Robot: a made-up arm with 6 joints. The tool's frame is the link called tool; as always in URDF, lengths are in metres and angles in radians. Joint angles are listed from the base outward.
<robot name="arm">
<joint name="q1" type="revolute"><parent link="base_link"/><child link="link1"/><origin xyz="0 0 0.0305" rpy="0 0 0"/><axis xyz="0 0 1"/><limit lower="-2.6" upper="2.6"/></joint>
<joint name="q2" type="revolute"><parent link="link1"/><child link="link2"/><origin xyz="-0.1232 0.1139 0.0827" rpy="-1.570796 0 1.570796"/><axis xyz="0 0 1"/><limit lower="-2.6" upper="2.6"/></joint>
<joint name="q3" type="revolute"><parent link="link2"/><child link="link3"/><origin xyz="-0.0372 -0.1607 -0.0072" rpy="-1.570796 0 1.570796"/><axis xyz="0 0 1"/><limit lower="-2.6" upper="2.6"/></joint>
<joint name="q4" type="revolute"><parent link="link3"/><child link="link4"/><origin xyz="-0.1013 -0.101 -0.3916" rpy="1.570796 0 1.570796"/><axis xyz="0 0 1"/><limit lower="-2.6" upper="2.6"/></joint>
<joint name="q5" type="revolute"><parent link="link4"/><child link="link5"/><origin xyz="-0.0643 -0.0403 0.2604" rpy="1.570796 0 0"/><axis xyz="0 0 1"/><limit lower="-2.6" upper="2.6"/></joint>
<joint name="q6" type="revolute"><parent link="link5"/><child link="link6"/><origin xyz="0.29 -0.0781 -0.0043" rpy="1.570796 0 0"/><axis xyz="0 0 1"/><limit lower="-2.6" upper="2.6"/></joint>
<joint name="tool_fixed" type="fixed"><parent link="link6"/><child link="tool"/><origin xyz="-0.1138 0.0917 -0.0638" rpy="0 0 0"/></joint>
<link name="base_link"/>
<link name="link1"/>
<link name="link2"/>
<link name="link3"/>
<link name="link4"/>
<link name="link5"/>
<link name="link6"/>
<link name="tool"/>
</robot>
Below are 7 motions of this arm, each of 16 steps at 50 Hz.
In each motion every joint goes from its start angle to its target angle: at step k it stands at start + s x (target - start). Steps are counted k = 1, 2, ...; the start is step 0. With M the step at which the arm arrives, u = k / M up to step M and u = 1 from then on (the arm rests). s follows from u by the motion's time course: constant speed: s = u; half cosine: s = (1 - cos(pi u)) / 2; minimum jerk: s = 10 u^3 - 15 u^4 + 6 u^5.
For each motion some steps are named. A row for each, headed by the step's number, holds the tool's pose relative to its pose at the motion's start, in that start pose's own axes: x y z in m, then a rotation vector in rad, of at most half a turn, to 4 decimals.
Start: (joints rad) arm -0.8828 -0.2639 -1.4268 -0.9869 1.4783 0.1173
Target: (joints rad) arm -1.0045 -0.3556 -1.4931 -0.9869 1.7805 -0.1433
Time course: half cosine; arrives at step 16
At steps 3, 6, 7, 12, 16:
3: -0.0027 0.0066 -0.0037 -0.0036 0.0185 -0.0131
6: -0.0100 0.0237 -0.0144 -0.0167 0.0673 -0.0491
7: -0.0132 0.0306 -0.0193 -0.0236 0.0876 -0.0646
12: -0.0288 0.0611 -0.0463 -0.0681 0.1826 -0.1435
16: -0.0341 0.0700 -0.0562 -0.0865 0.2123 -0.1707

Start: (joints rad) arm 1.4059 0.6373 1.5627 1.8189 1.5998 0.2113
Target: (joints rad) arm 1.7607 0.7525 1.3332 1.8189 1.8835 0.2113
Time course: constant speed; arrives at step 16
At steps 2, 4, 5, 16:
2: -0.0244 -0.0069 -0.0127 0.0001 0.0706 -0.0113
4: -0.0495 -0.0141 -0.0242 -0.0005 0.1406 -0.0225
5: -0.0623 -0.0178 -0.0294 -0.0011 0.1754 -0.0280
16: -0.2088 -0.0657 -0.0638 -0.0201 0.5476 -0.0881

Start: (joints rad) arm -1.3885 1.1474 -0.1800 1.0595 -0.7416 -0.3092
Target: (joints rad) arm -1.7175 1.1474 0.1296 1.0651 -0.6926 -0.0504
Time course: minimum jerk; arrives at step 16
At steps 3, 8, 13, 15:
3: 0.0010 0.0050 -0.0003 -0.0046 0.0019 0.0070
8: 0.0096 0.0514 -0.0076 -0.0466 0.0174 0.0722
13: 0.0164 0.0966 -0.0225 -0.0876 0.0303 0.1392
15: 0.0169 0.1011 -0.0245 -0.0918 0.0314 0.1462

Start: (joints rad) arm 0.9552 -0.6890 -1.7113 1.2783 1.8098 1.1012
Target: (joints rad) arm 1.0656 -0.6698 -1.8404 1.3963 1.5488 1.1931
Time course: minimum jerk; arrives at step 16
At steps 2, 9, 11, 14, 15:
2: -0.0009 -0.0006 0.0008 -0.0026 -0.0048 -0.0013
9: -0.0373 -0.0189 0.0295 -0.1121 -0.1783 -0.0584
11: -0.0511 -0.0235 0.0385 -0.1542 -0.2335 -0.0815
14: -0.0628 -0.0265 0.0453 -0.1896 -0.2764 -0.1015
15: -0.0638 -0.0268 0.0459 -0.1927 -0.2800 -0.1033

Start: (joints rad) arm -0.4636 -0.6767 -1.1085 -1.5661 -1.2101 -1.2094
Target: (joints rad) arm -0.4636 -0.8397 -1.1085 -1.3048 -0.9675 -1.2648
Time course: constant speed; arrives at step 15
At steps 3, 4, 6, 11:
3: -0.0059 0.0077 -0.0080 -0.0393 -0.0081 -0.0202
4: -0.0077 0.0101 -0.0106 -0.0523 -0.0107 -0.0273
6: -0.0110 0.0145 -0.0157 -0.0782 -0.0158 -0.0420
11: -0.0174 0.0240 -0.0276 -0.1423 -0.0279 -0.0822

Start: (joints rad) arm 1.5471 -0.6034 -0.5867 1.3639 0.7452 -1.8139
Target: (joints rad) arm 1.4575 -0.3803 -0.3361 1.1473 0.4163 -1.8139
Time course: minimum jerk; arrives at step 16
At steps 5, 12, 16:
5: -0.0348 -0.0062 0.0291 0.0870 0.0537 0.0352
12: -0.1398 -0.0604 0.1568 0.4602 0.2693 0.1493
16: -0.1503 -0.0722 0.1751 0.5174 0.3002 0.1625

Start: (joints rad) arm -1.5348 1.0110 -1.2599 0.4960 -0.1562 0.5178
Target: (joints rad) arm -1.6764 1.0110 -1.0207 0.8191 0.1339 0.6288
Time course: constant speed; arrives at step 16
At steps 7, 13, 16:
7: 0.0104 -0.0140 0.0068 0.0850 0.0644 -0.1089
13: 0.0174 -0.0242 0.0120 0.1776 0.1101 -0.2008
16: 0.0204 -0.0284 0.0143 0.2303 0.1290 -0.2458

